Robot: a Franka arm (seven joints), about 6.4 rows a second.
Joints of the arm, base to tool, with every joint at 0 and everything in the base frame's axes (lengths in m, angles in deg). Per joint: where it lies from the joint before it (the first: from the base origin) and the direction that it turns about. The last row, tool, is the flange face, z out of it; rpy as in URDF.
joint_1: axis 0 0 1 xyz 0 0 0.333
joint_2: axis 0 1 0 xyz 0 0 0
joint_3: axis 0 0 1 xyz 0 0 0.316
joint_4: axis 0 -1 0 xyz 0.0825 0 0
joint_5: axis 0 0 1 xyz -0.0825 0 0.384
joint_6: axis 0 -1 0 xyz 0 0 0
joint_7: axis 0 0 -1 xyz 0.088 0 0
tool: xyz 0 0 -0.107 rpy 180 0 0
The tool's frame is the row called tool.
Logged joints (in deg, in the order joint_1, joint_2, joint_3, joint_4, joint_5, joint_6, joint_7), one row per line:
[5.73 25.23 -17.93 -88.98 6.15 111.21 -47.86]
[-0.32 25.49 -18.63 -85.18 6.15 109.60 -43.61]
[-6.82 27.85 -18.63 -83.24 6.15 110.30 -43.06]
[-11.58 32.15 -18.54 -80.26 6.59 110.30 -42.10]
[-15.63 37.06 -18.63 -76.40 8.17 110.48 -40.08]
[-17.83 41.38 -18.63 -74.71 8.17 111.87 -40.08]
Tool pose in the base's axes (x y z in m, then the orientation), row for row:
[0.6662 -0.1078 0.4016 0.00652 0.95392 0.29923 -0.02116]
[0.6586 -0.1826 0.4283 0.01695 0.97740 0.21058 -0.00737]
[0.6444 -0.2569 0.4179 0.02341 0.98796 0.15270 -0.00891]
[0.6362 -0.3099 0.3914 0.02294 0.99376 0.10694 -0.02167]
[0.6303 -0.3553 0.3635 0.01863 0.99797 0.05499 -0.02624]
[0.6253 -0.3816 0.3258 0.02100 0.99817 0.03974 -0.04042]
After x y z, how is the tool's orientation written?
As a quaternion, w x y z.
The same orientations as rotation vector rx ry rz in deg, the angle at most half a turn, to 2 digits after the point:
[171.00 53.64 -3.79]
[174.06 37.50 -1.31]
[175.23 27.08 -1.58]
[176.31 18.97 -3.84]
[177.53 9.78 -4.67]
[177.31 7.06 -7.18]

